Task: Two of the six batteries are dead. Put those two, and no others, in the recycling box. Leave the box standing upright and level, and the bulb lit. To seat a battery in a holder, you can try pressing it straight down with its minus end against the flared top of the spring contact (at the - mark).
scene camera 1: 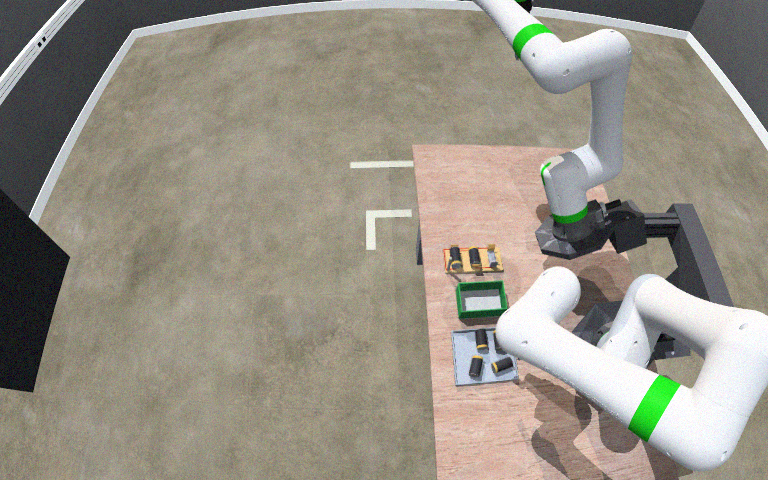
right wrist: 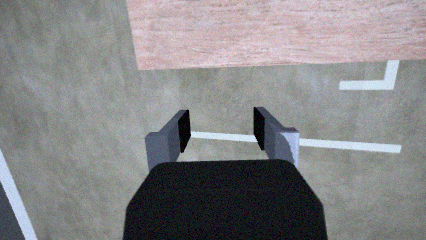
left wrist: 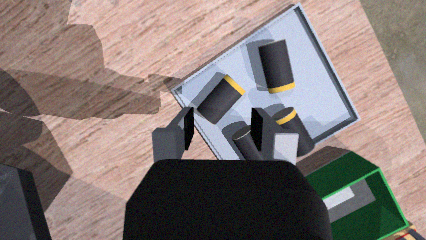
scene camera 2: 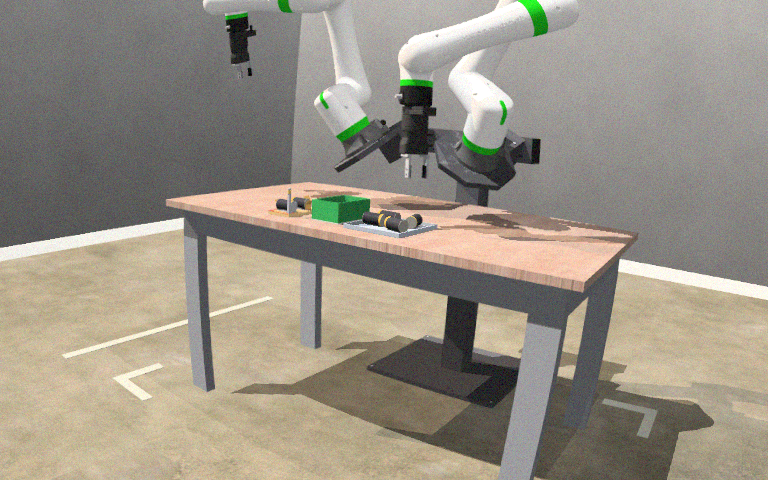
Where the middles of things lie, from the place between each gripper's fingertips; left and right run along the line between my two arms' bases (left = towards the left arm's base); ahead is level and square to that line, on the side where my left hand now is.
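Counted from my left hand, the green recycling box (scene camera 2: 336, 213) is 23 cm to the right, 2 cm ahead and 14 cm below. My left gripper (scene camera 2: 416, 177) is itself 4 cm short of the grey tray (scene camera 1: 464, 347), 5 cm to the left of it and 16 cm above it.
The grey tray, counted from my right hand, is 860 mm to the left, 480 mm below and 300 mm ahead. The green recycling box is 680 mm to the left of my right hand, 470 mm below it and 280 mm ahead of it.
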